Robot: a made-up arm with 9 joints. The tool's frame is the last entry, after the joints.
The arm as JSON. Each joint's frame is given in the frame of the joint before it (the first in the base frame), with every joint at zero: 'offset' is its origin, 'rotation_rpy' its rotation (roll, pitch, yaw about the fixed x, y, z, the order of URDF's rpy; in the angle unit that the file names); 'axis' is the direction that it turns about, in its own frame. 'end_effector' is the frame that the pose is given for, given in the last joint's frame.
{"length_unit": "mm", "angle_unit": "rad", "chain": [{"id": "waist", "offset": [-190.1, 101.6, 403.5], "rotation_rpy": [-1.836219, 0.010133, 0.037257], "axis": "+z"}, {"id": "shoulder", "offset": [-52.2, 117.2, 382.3], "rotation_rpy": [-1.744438, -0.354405, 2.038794], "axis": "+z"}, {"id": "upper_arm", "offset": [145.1, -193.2, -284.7], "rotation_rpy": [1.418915, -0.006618, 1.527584], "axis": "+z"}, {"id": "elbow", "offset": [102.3, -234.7, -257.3], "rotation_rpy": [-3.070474, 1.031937, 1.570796], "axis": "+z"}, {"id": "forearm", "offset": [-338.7, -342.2, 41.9], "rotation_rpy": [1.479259, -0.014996, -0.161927], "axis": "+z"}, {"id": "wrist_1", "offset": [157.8, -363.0, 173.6], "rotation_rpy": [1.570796, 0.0, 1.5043], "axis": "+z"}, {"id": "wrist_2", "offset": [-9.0, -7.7, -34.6], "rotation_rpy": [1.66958, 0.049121, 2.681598], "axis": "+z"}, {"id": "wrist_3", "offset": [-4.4, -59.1, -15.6], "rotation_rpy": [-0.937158, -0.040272, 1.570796], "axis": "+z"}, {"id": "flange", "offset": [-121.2, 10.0, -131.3], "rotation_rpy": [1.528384, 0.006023, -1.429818], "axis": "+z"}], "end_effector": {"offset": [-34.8, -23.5, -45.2], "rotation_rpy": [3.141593, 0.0, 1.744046]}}
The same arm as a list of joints. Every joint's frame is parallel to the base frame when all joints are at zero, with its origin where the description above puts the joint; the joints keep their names.
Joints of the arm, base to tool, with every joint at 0 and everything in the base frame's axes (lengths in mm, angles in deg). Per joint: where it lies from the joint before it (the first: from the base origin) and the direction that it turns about. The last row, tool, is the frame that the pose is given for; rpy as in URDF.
waist: axis -0.038601 0.964213 -0.262304 offset -190.1 101.6 403.5
shoulder: axis -0.899169 -0.087397 0.428785 offset -66.9 335.9 -212.8
upper_arm: axis -0.568302 0.128 -0.812803 offset 185.8 230.8 -227.3
elbow: axis 0.994497 0.0914 -0.0512 offset 340.4 -110.1 61.2
forearm: axis +y offset -8.5 394.9 -278.5
wrist_1: axis +z offset -351.7 173.6 181.6
wrist_2: axis 0.446118 0.889537 -0.098504 offset -9 -7.7 -34.6
wrist_3: axis 0.985164 0.166294 -0.042398 offset -3 -22.3 -57
flange: axis -z offset -129.8 -49.3 -112.9
tool: offset -17.1 -38.3 45.2 rpy 0 0 0

